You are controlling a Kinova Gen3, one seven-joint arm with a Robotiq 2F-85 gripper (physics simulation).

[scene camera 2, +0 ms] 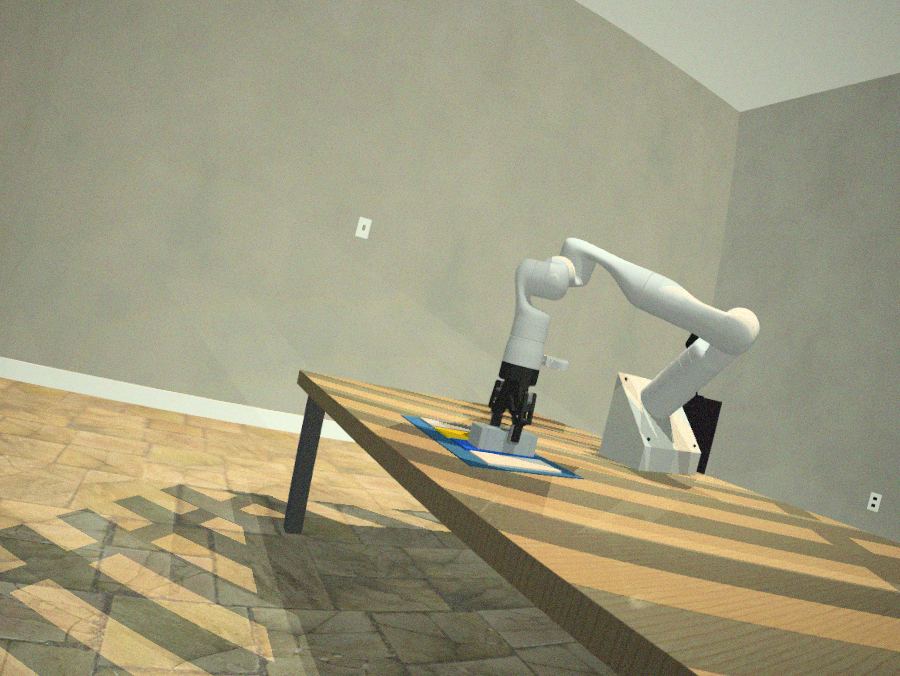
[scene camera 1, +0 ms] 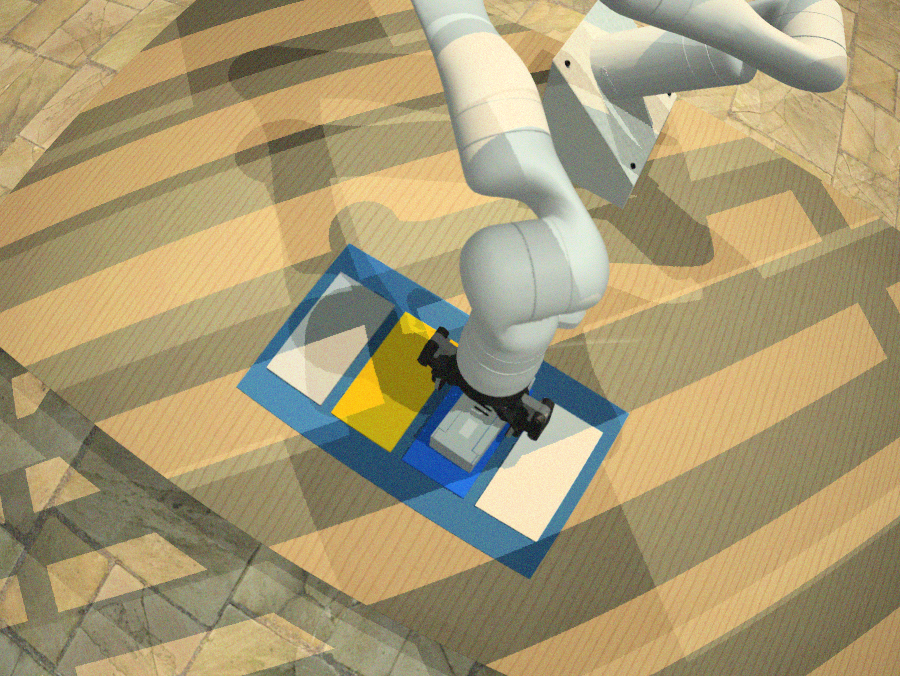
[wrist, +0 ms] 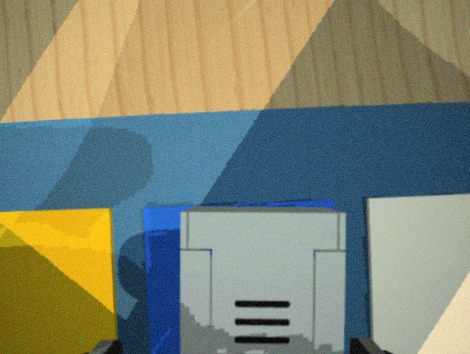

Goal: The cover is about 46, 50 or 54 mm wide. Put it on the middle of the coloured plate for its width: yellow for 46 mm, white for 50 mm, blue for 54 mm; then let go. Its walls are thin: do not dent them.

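Places are measured from the arm's base along level axes (x ahead, y left, z up), in centimetres.
Where they show: gripper, fingertip midpoint: (scene camera 2: pixel 502 438) (scene camera 1: pixel 476 406); arm's base, origin of the base link: (scene camera 2: pixel 654 403) (scene camera 1: pixel 610 67).
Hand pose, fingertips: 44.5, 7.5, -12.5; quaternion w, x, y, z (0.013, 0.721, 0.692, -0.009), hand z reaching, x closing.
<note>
Things, the pixels of their top centre, and the offset from my fingertips, as dx, dy, dz. "spot": a spot on its surface instead. Level surfaces: height alone.
- cover, middle of its top: (scene camera 1: pixel 484 406) (scene camera 2: pixel 505 429) +0.2, +0.9, +1.9
- yellow plate, surface spot: (wrist: pixel 60 280) spot: -3.0, -7.5, -2.2
- white plate, surface spot: (wrist: pixel 420 260) spot: -3.2, +7.9, -2.2
- blue mat, its level: dz -2.6
The cover (scene camera 1: pixel 469 434) (scene camera 2: pixel 487 438) (wrist: pixel 262 275) is a light grey box with black slots. It lies flat on the blue plate (scene camera 1: pixel 454 483) (wrist: pixel 162 280). In the wrist view a blue strip shows along its left side and none along its right, so it looks off-centre to the right. My gripper (scene camera 1: pixel 476 411) (scene camera 2: pixel 505 432) (wrist: pixel 235 347) is open and low over the cover. One fingertip is on each side of it, with a wider gap on the left in the wrist view. The near fingertip overlaps the cover's wall in scene camera 2. The cover's lower part is out of the wrist view.
The yellow plate (scene camera 1: pixel 392 392) (wrist: pixel 60 280) is on one side of the blue plate and a white plate (scene camera 1: pixel 538 480) (wrist: pixel 420 260) on the other. Another white plate (scene camera 1: pixel 320 363) lies past the yellow one. All lie on a blue mat (scene camera 1: pixel 291 407) (wrist: pixel 200 145).
</note>
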